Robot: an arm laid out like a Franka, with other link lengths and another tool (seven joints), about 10 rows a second.
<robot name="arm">
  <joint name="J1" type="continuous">
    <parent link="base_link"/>
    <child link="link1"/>
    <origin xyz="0 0 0.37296" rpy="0 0 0"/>
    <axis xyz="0 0 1"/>
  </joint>
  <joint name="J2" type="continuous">
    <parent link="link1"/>
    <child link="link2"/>
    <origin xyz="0 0 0" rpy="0 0 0"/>
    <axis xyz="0 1 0"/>
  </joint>
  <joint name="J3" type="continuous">
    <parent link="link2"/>
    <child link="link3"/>
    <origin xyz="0 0 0.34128" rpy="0 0 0"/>
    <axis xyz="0 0 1"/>
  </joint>
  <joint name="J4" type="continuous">
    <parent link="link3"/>
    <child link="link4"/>
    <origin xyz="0.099 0 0" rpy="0 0 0"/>
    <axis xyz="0 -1 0"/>
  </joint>
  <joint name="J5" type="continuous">
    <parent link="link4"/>
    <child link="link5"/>
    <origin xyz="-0.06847 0 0.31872" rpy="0 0 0"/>
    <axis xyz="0 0 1"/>
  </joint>
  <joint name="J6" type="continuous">
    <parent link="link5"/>
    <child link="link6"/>
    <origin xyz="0 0 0" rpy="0 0 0"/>
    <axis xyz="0 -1 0"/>
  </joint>
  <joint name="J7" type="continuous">
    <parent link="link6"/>
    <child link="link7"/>
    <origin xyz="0.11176 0 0" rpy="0 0 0"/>
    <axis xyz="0 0 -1"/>
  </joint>
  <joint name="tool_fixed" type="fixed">
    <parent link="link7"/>
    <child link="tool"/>
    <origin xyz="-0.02 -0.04 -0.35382" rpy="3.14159 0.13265 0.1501"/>
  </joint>
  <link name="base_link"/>
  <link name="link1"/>
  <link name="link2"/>
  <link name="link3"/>
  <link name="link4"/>
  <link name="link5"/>
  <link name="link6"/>
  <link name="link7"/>
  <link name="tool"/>
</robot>
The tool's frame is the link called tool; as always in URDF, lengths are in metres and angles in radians. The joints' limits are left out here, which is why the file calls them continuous.
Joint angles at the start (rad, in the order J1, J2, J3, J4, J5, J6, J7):
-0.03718 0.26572 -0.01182 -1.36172 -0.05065 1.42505 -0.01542
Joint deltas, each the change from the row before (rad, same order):
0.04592 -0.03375 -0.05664 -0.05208 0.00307 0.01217 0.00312
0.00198 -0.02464 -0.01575 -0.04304 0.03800 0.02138 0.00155
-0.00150 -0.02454 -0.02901 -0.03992 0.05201 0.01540 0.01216
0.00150 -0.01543 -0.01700 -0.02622 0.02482 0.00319 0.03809
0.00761 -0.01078 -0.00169 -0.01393 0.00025 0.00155 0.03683
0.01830 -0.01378 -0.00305 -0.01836 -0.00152 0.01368 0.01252
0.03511 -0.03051 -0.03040 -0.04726 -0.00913 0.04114 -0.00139
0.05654 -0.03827 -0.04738 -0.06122 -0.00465 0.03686 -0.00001
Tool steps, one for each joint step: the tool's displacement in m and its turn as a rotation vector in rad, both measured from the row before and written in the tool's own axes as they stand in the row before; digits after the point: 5 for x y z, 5 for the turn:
-0.01235 0.00164 0.00349 -0.00459 -0.00736 0.01422
-0.00401 -0.00778 0.00509 0.03902 0.00878 0.00508
-0.00677 -0.00506 0.00526 0.05854 0.00881 0.02996
-0.00781 -0.00326 0.00435 0.03417 -0.00328 0.04766
-0.00480 -0.00427 0.00105 0.00446 -0.00189 0.03089
-0.00092 -0.00711 -0.00003 -0.00405 0.00811 -0.00147
-0.00047 0.00136 0.00047 -0.01117 0.02385 -0.00282
-0.00592 -0.00262 0.00414 -0.00517 0.01351 -0.00711

